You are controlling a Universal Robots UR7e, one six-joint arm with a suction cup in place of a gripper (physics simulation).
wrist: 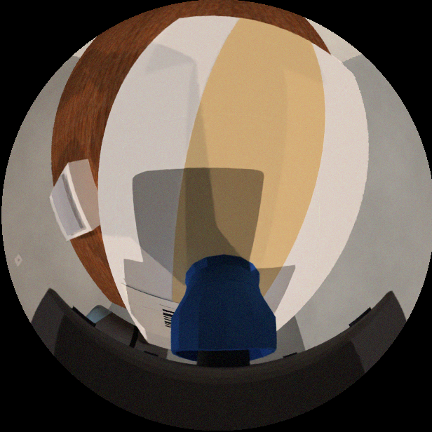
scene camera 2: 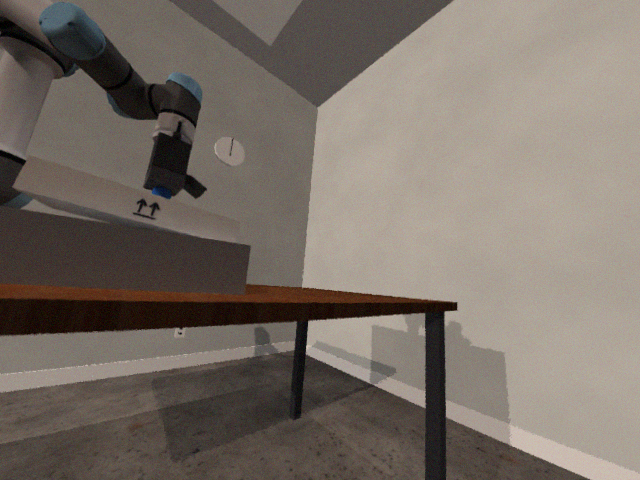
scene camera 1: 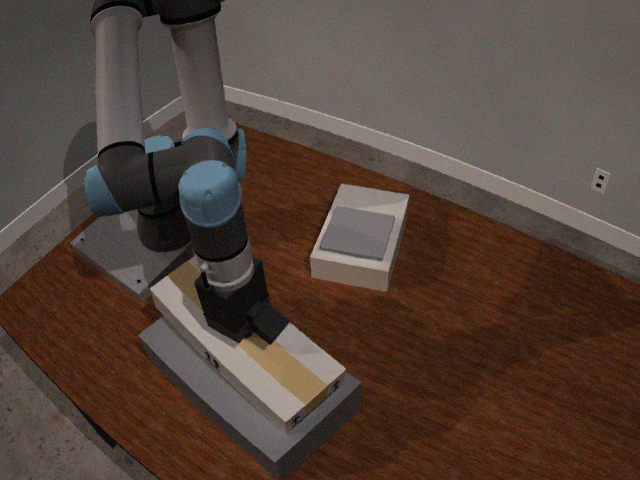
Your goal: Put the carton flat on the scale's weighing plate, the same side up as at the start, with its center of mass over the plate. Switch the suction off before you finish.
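Places are measured from the arm's base along level axes (x ahead, y left, z up), in centimetres.
Pixels of known places: arm's base, origin of its link: (scene camera 1: 168, 228).
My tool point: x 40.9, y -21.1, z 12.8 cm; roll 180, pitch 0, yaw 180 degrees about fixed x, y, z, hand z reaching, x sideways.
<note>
For each thing: its top centre in the pictures, then the offset to it from my tool point. Level surfaces: height alone.
- long white carton, centre of its top: (scene camera 1: 236, 319) (scene camera 2: 155, 193) dx -1.0, dy +0.1, dz +3.2 cm
- grey block, centre of its top: (scene camera 1: 240, 360) (scene camera 2: 147, 236) dx -0.9, dy -1.6, dz -6.3 cm
- scale, centre of its top: (scene camera 1: 363, 218) dx -1.2, dy +41.2, dz -8.4 cm
- wooden table, height of its surface: dz -16.1 cm
The long white carton (scene camera 1: 279, 361) (scene camera 2: 103, 198) (wrist: 250, 100) with a tan tape stripe has its taped side up. Arrows on its side point up. It is over the grey block (scene camera 1: 206, 384) (scene camera 2: 124, 258), slightly tilted, with its robot-side end raised and a gap below it in scene camera 2. My gripper's blue suction cup (scene camera 1: 247, 334) (scene camera 2: 161, 192) (wrist: 224, 305) is on the carton's top, near the tape, and holds it. The scale (scene camera 1: 351, 271) (wrist: 84, 185) stands apart from the carton, and its grey weighing plate (scene camera 1: 359, 232) (wrist: 67, 205) is bare.
The wooden table (scene camera 1: 465, 335) (scene camera 2: 336, 298) carries the block, the scale and the robot's grey base plate (scene camera 1: 113, 258). The carton's raised end is close to the base plate in scene camera 1. Walls stand behind the table.
</note>
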